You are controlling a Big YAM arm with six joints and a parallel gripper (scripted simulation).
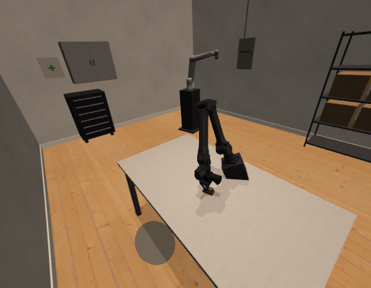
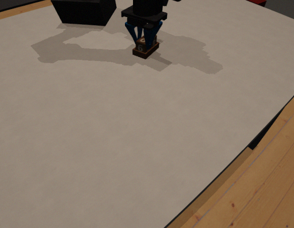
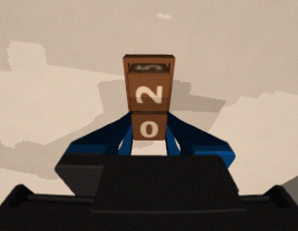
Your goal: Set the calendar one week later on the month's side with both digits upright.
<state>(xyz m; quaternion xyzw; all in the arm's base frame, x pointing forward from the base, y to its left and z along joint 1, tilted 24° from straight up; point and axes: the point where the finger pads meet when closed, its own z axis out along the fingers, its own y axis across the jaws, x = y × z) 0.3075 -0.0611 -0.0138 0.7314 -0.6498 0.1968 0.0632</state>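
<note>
Now: hand 2 cm to the right of the small brown tray and 2 cm above it.
</note>
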